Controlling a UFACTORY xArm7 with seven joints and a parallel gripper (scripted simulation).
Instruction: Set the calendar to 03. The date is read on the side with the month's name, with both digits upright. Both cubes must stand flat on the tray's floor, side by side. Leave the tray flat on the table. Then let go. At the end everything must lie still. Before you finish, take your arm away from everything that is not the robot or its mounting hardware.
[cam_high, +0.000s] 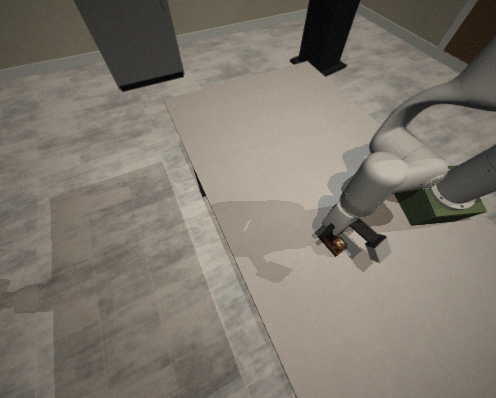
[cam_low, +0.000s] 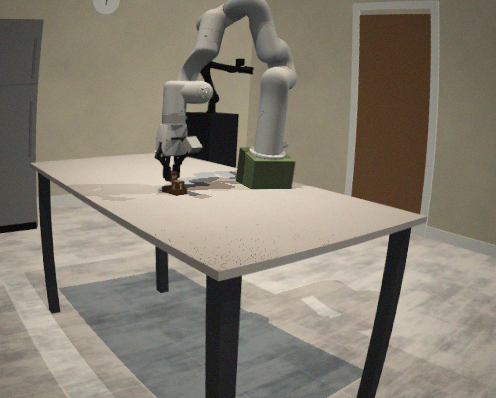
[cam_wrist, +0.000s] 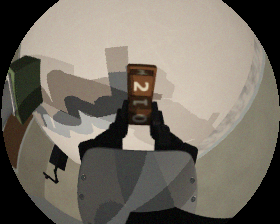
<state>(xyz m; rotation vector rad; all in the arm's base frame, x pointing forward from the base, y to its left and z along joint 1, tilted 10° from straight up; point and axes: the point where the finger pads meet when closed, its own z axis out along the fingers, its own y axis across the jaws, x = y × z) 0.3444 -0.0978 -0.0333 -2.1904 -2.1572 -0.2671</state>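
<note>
My gripper is now 6 cm above the brown calendar tray and 2 cm to the right of it.
</note>
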